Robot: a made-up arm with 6 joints.
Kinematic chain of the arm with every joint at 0, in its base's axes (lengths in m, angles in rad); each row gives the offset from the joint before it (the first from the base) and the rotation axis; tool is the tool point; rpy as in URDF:
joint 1: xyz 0 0 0.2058 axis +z
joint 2: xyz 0 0 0 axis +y
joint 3: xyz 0.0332 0 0.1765 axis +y
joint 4: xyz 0.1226 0 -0.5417 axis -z
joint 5: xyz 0 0 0 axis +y
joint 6: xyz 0.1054 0 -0.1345 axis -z
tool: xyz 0 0 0 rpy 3.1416 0 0
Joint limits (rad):
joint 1: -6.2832..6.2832
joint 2: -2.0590..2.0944
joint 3: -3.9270..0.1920
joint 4: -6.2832..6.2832
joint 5: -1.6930..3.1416
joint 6: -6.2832..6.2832
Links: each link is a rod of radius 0.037 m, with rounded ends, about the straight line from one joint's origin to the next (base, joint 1, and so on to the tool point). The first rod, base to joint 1, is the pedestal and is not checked.
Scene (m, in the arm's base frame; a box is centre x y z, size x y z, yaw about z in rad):
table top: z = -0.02
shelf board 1: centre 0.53 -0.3 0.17 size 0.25 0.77 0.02 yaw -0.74
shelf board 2: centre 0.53 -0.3 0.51 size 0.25 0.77 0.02 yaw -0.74
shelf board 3: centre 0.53 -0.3 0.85 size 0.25 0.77 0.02 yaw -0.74
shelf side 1: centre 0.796 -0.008 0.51 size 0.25 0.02 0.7 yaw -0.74
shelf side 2: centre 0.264 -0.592 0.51 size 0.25 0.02 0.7 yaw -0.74
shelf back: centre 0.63 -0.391 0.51 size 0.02 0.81 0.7 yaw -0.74
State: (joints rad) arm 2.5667 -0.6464 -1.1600 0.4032 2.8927 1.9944
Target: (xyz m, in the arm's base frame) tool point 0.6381 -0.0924 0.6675
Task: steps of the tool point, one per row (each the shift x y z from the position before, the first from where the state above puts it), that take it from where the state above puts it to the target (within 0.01 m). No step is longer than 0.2 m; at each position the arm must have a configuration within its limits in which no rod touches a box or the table.
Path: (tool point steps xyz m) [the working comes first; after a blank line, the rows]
Joints at the target: -0.1243 0.0366 -2.0353 -0.1108 1.3920 1.9944
Straight joint move there: clear.

1: 0.0283 0.1061 0.0033
2: 0.0649 0.1018 0.0070
3: 0.1009 0.0838 0.0109
4: 0.1307 0.0524 0.0151
5: 0.1494 0.0102 0.0192
6: 0.1527 -0.0383 0.0232
7: 0.1393 -0.0869 0.0266
8: 0.1094 -0.1294 0.0297
9: 0.0664 -0.1603 0.0320
10: 0.0152 -0.1753 0.0335

